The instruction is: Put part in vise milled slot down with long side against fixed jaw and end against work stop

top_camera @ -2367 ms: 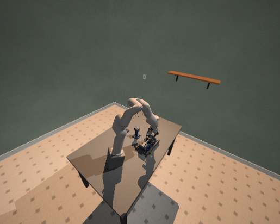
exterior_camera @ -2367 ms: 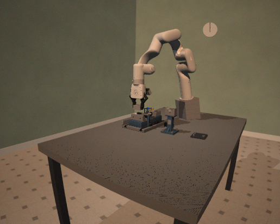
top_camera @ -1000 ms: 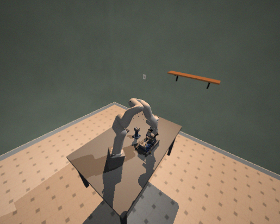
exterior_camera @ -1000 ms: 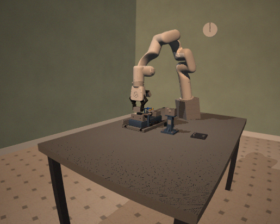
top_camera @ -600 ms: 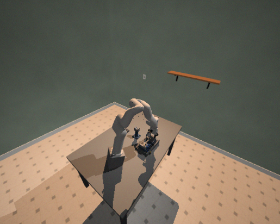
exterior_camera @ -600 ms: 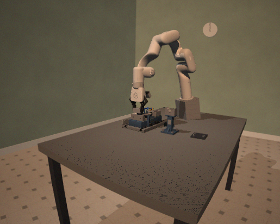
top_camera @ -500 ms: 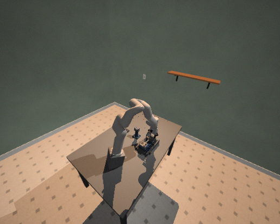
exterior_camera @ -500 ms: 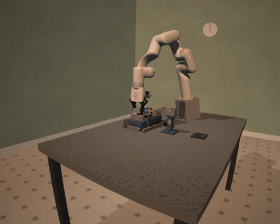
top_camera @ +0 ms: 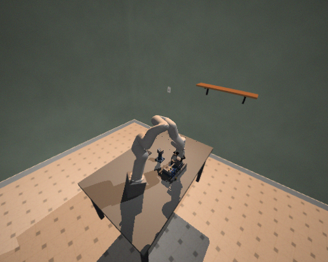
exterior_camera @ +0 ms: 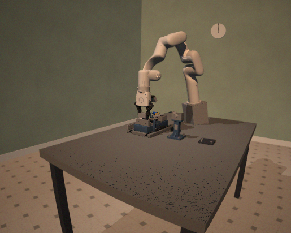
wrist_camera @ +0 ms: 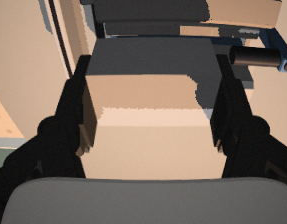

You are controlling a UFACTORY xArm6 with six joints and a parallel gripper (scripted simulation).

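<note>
The part lies 2 cm below my hand. The rest, counted from my hand: air cylinder rod 8 cm behind, 5 cm below, 3 cm to the left; work stop 7 cm to the left, 4 cm below, 1 cm ahead; vise base rail 9 cm below, 8 cm behind, 6 cm to the right.
</note>
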